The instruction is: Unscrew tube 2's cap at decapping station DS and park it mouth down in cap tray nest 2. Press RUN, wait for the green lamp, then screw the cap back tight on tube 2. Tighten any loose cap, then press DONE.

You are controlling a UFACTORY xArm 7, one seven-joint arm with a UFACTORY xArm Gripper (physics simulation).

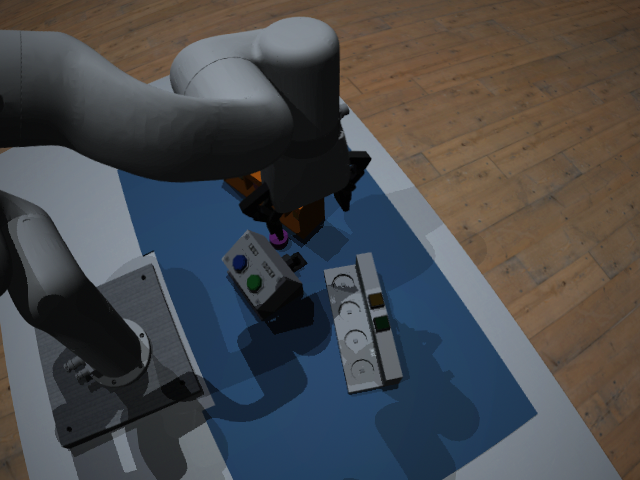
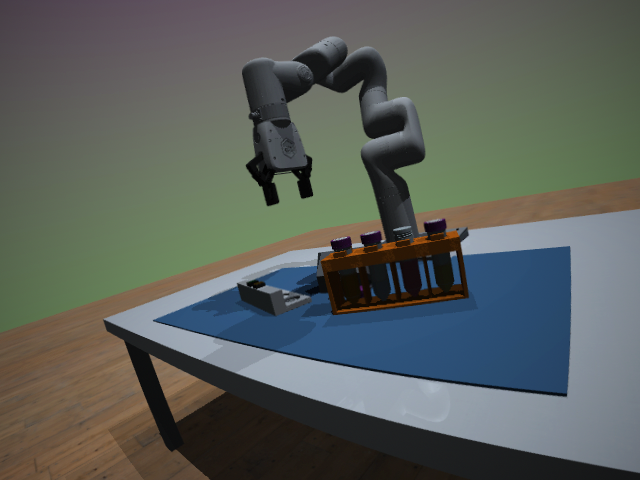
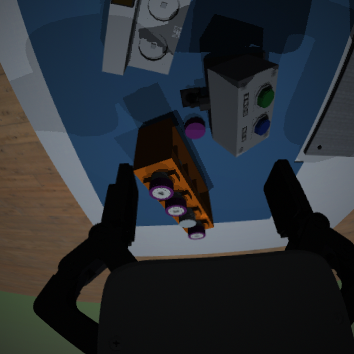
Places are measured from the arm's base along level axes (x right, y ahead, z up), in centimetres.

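Pixels of known places: gripper, fingertip midpoint: point(image 1: 309, 217) point(image 2: 291, 200) point(image 3: 203, 175); arm's base, origin of the base link: point(image 1: 117, 353).
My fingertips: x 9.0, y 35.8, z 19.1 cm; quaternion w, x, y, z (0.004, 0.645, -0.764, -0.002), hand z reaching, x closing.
Observation:
Ahead of a thing's pixels: the offset from my fingertips to its middle. "pt": to the spot under its first point.
My gripper point(image 1: 311, 221) point(image 2: 288, 199) point(image 3: 203, 175) is open and empty, high above the mat. The orange rack @[dx -20.0, dy +4.1, dz -15.3 cm] point(image 1: 312, 221) point(image 2: 387, 252) point(image 3: 155, 145) holds tubes with purple caps and one uncapped tube @[dx -22.5, dy +3.6, dz -14.3 cm] point(image 2: 402, 233) point(image 3: 187, 221) with a bare threaded neck. A magenta cap @[dx -11.1, dy +0.0, dz -19.8 cm] point(image 1: 279, 242) point(image 3: 195, 128) sits low between rack and control box; its mouth direction is unclear. The small black decapping station @[pt dx -5.3, dy -0.4, dz -19.6 cm] point(image 1: 295, 261) point(image 3: 192, 97) shows no tube. The cap tray @[dx +10.7, dy +1.2, dz -17.8 cm] point(image 1: 336, 320) point(image 2: 279, 302) point(image 3: 172, 50) has empty nests. Its green lamp @[dx +13.8, dy +2.8, dz -15.2 cm] point(image 1: 381, 323) looks dark. Tube numbers are unreadable.
The control box @[dx -5.7, dy -6.9, dz -16.3 cm] point(image 1: 268, 284) point(image 3: 226, 110) has a blue button @[dx -7.9, dy -9.1, dz -14.1 cm] point(image 1: 240, 262) point(image 3: 262, 125) and a green button @[dx -3.4, dy -9.2, dz -14.1 cm] point(image 1: 253, 282) point(image 3: 265, 96). It stands between the arm's base plate point(image 1: 170, 361) and the decapping station. An amber lamp @[dx +10.2, dy +4.6, dz -15.2 cm] point(image 1: 375, 300) is on the tray's raised side.

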